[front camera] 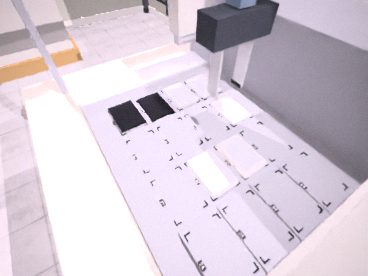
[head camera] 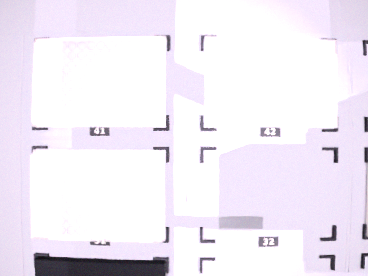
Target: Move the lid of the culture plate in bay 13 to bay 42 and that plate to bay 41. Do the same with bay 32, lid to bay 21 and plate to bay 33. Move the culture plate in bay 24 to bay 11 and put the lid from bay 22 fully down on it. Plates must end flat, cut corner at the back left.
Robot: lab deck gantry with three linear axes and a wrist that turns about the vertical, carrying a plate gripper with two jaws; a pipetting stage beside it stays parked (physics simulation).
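Places are measured from the robot's base along level axes (x ahead, y left, z up), in centimetres.
Pixels of known places: gripper, fingertip midpoint: (front camera: 224, 89); robot's base, origin of the base link: (front camera: 108, 112).
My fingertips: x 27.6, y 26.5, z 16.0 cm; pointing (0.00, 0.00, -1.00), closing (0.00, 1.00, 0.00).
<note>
Ahead of a thing's pixels: the offset from my fingertips to its top centre.
My gripper (front camera: 226, 90) is open and empty, its two jaws hanging down near the back of the deck; they do not show in the head view. A white plate {dz -14.6, dx -21.2, dy +9.9 cm} (front camera: 200, 86) (head camera: 100, 82) lies flat in bay 41. A white lid {dz -15.2, dx -4.8, dy +9.9 cm} (front camera: 232, 110) (head camera: 270, 82) lies flat in bay 42. A black lid {dz -15.2, dx -21.2, dy -11.5 cm} (front camera: 155, 106) (head camera: 100, 269) lies in bay 21. Another black lid {dz -14.4, dx -21.2, dy -22.2 cm} (front camera: 127, 116) covers bay 11, with a thin pale edge under it. A pale plate {dz -14.6, dx +11.6, dy -0.8 cm} (front camera: 242, 155) lies in bay 33. Glare hides the cut corners.
Another white plate {dz -14.6, dx -21.2, dy -0.8 cm} (front camera: 181, 95) (head camera: 98, 194) lies in bay 31, in front of bay 41. A bright white piece {dz -14.6, dx +11.6, dy -11.5 cm} (front camera: 212, 173) lies beside the bay 33 plate. The dark gripper body (front camera: 235, 27) is above the jaws. A grey wall (front camera: 320, 90) runs along the right side.
</note>
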